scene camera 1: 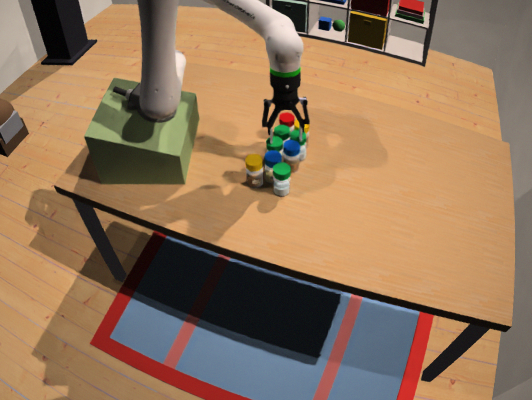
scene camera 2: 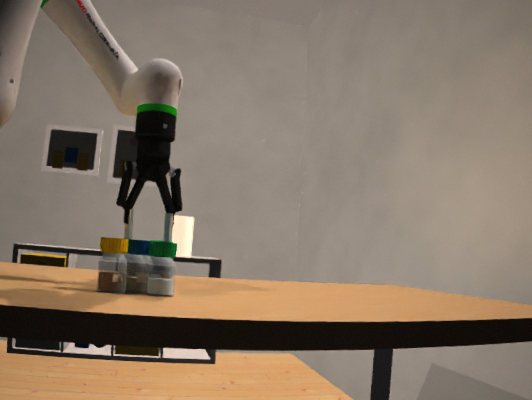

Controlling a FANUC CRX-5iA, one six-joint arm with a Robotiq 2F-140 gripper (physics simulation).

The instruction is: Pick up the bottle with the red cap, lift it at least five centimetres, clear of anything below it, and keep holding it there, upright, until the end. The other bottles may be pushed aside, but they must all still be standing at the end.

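The red-capped bottle stands at the back of a tight cluster, its body mostly hidden by a green-capped bottle in front. In scene camera 2 the red cap does not show. The gripper points straight down over the back of the cluster, partly closed but open, with a gap between its fingers. In scene camera 1 the red cap shows between the fingers, and the tips appear either side of the green cap. In scene camera 2 the tips reach down behind the front caps, so their lower ends are hidden.
A yellow-capped bottle stands right of the red cap. Other upright bottles stand nearer the front, including a blue-capped one, a yellow-capped one and a green-capped one. The green robot base is at the left.
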